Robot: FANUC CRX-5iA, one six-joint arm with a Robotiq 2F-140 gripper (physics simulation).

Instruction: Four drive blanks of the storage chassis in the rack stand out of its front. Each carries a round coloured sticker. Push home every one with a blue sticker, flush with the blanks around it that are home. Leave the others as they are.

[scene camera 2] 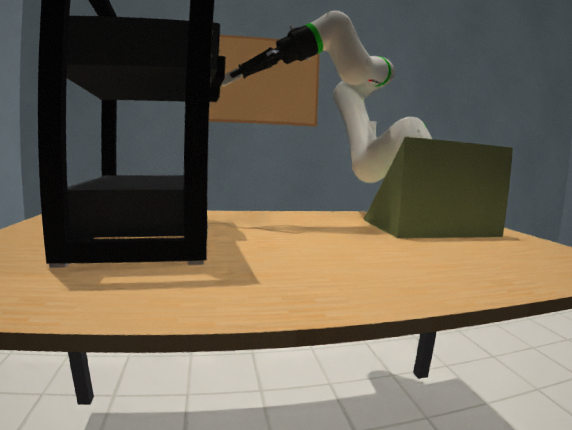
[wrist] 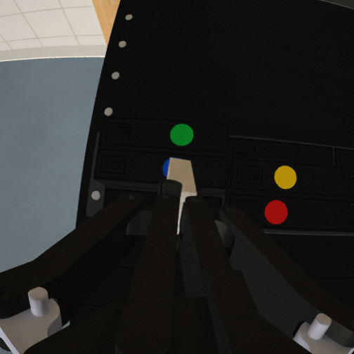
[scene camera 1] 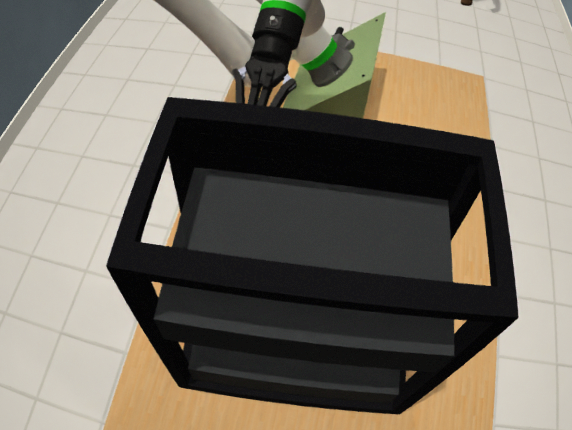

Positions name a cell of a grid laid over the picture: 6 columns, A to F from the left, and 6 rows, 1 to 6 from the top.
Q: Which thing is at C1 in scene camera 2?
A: My gripper.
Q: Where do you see a black rack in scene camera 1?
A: D4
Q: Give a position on a black rack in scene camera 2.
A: At B1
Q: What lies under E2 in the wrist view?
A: A black rack.
